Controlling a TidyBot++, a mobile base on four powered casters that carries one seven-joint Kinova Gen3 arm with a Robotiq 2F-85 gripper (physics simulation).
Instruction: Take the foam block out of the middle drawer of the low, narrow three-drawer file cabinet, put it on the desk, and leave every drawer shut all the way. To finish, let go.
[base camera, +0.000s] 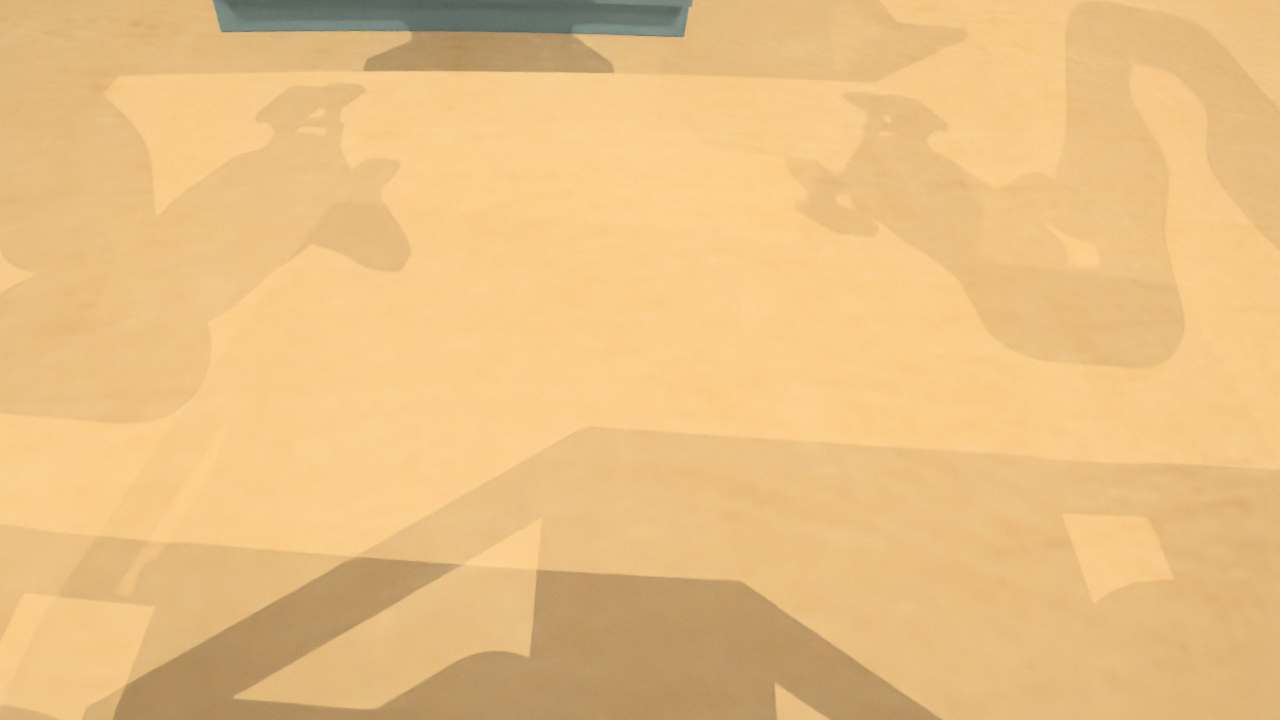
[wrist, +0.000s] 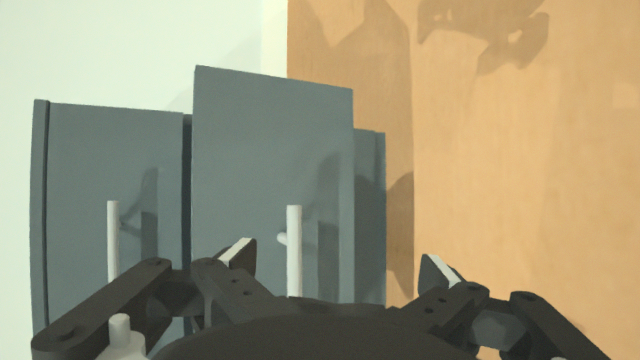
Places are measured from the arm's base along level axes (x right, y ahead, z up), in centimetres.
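Pixels of known places: gripper, fingertip midpoint: (wrist: 337, 264).
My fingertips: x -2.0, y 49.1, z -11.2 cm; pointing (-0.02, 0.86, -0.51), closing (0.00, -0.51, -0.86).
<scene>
Behind a point stands the place of what it marks.
The blue-grey file cabinet lies sideways in the wrist view, its top (wrist: 40, 200) @(z 11.2, x -4.0, y 78.6 cm) to the left. In the base camera view the lower part of the cabinet (base camera: 452, 17) @(z -38.2, x -14.2, y 78.9 cm) shows at the top edge. The middle drawer's front (wrist: 250, 145) @(z -9.7, x 3.7, y 62.4 cm) stands out ahead of the others, with its white handle (wrist: 294, 250) @(z -12.3, x -4.3, y 57.6 cm). The top drawer's front (wrist: 95, 150) @(z 5.5, x 1.9, y 79.5 cm) looks shut. Part of the bottom drawer's front (wrist: 364, 200) @(z -33.4, x -4.6, y 78.5 cm) shows behind the middle one. My gripper (wrist: 337, 264) @(z -11.2, x -2.0, y 49.1 cm) is open and empty, with its fingers apart in front of the middle drawer's handle side. The foam block and the drawer's inside are hidden.
The top drawer has a white handle (wrist: 113, 240) @(z 2.8, x -7.9, y 74.4 cm). The wood-coloured floor (base camera: 572, 268) @(z -39.7, x -1.2, y 48.3 cm) (wrist: 490, 150) @(z -39.7, x 5.1, y 60.5 cm) carries shadows of the arm and gripper. A pale wall (wrist: 110, 45) @(z 14.8, x 29.7, y 141.3 cm) stands beyond the cabinet. The desk cannot be made out.
</scene>
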